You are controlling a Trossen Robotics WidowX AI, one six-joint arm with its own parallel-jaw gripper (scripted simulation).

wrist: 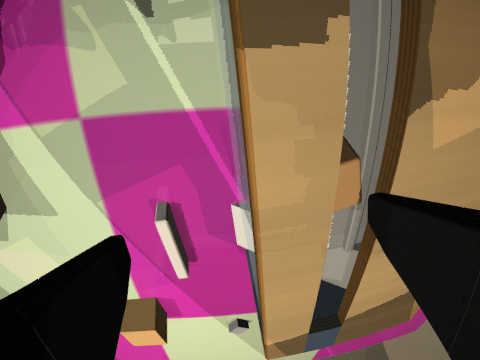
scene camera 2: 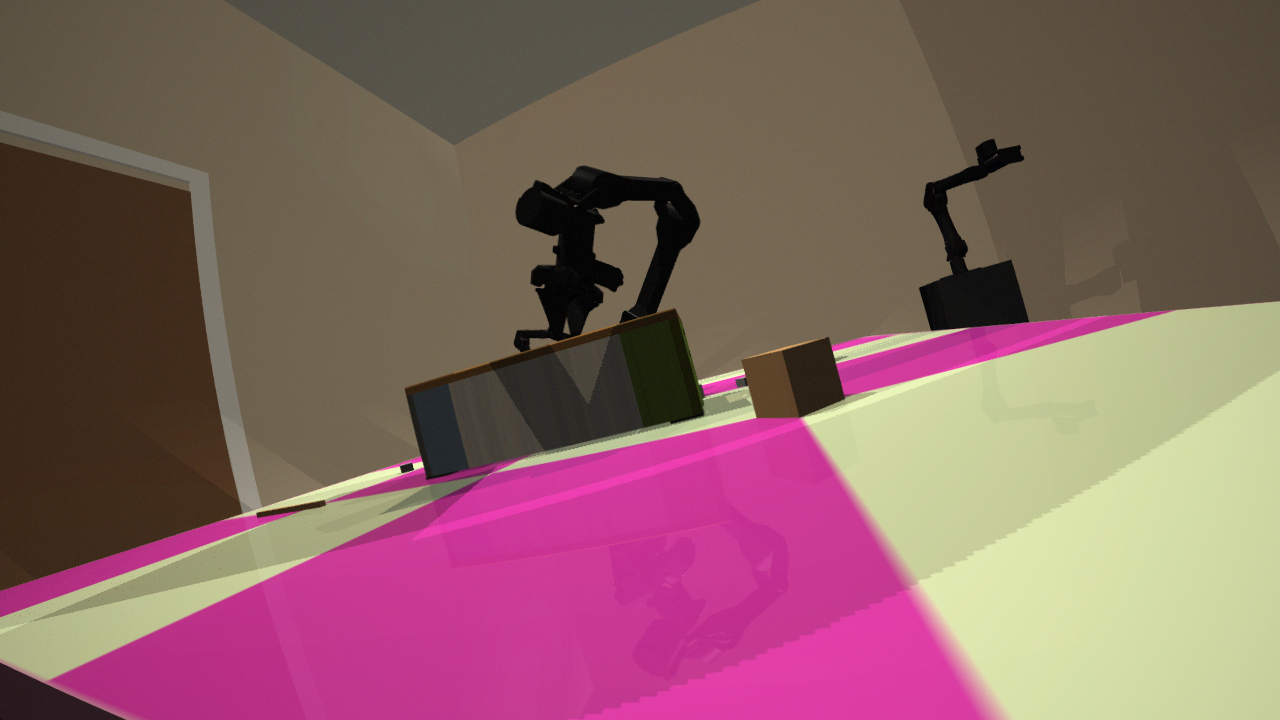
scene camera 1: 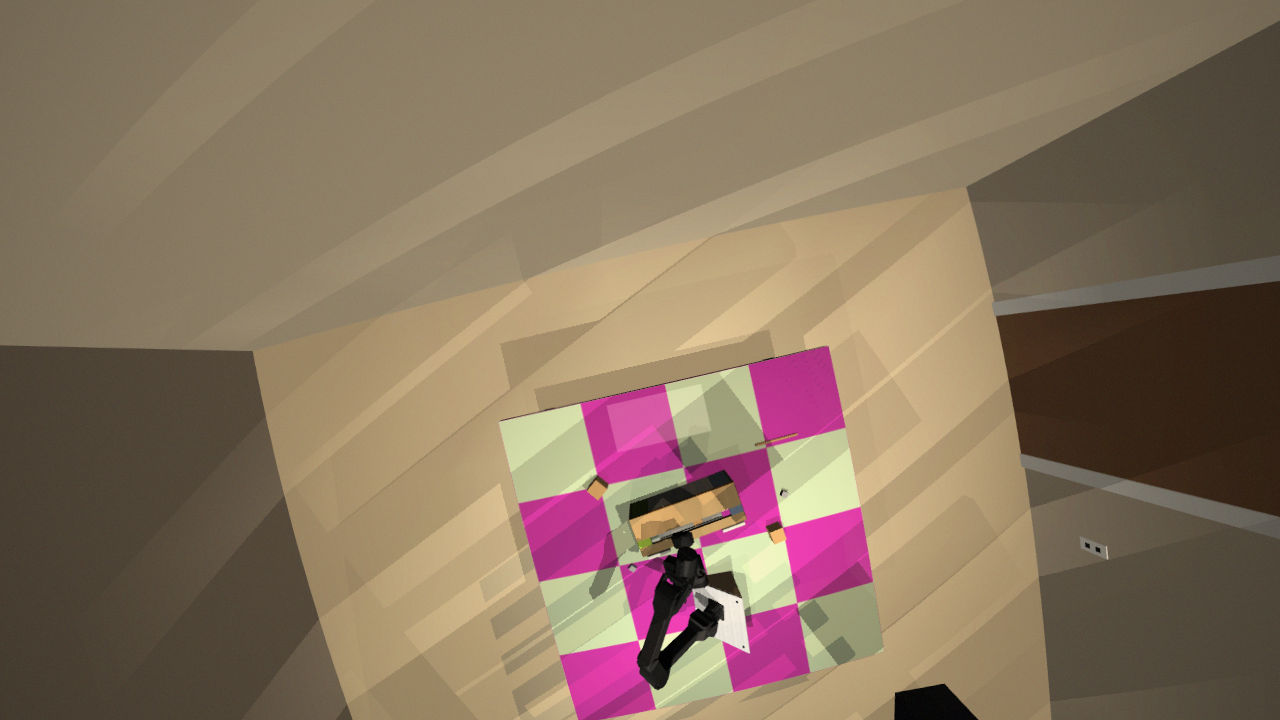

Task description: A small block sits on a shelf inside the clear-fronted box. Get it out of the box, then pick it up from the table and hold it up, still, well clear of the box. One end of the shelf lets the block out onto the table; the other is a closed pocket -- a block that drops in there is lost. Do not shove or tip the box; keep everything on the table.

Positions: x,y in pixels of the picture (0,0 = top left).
Labels:
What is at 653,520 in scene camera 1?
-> A box.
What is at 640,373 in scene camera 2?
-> A box.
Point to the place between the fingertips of the gripper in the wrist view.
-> At 250,230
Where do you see a small tan block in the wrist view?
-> At 348,192

